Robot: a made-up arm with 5 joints.
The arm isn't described. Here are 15 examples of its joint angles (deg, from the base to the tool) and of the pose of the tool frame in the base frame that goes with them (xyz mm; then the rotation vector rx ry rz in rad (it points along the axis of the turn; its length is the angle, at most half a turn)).
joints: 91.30 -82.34 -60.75 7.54 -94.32
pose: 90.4 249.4 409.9 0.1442 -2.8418 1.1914
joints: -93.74 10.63 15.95 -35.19 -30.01
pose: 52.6 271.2 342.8 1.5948 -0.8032 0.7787
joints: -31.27 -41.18 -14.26 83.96 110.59
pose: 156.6 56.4 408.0 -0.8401 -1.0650 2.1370
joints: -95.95 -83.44 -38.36 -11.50 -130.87
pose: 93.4 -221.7 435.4 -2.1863 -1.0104 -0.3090
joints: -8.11 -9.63 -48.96 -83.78 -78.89
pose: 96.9 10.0 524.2 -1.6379 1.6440 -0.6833
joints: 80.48 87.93 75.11 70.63 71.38
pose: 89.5 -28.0 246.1 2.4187 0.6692 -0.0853
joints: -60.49 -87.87 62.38 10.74 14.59
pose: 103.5 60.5 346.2 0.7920 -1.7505 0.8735
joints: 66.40 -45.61 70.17 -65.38 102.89
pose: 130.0 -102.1 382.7 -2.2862 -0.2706 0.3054
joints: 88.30 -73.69 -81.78 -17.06 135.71
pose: 76.5 275.1 359.9 1.6242 -0.6108 0.5780
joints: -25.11 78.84 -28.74 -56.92 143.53
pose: 377.3 148.4 166.7 -1.8913 -1.1903 1.9683
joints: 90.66 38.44 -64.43 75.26 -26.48
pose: 81.3 -294.5 305.0 -0.4355 -0.7336 -1.9895
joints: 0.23 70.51 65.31 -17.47 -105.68
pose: 145.3 6.9 100.2 -0.4667 0.3376 -1.8531
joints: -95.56 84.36 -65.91 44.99 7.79
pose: 40.0 310.6 107.4 0.3750 -0.3714 1.7200
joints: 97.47 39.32 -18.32 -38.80 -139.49
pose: 41.8 -327.3 320.0 -0.8201 1.9894 1.3606
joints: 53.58 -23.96 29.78 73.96 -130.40
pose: 155.4 -93.4 286.8 -0.1727 0.2073 3.0119
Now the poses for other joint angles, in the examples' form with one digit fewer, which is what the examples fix.
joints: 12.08 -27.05 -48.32 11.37 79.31
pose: 137 -5 557 -1.912 -1.960 0.337
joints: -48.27 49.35 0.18 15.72 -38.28
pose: 251 205 148 0.304 -0.307 0.124
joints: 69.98 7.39 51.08 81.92 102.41
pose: 109 -65 234 0.885 0.081 0.483
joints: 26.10 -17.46 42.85 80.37 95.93
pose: 161 -33 258 0.251 0.147 1.162
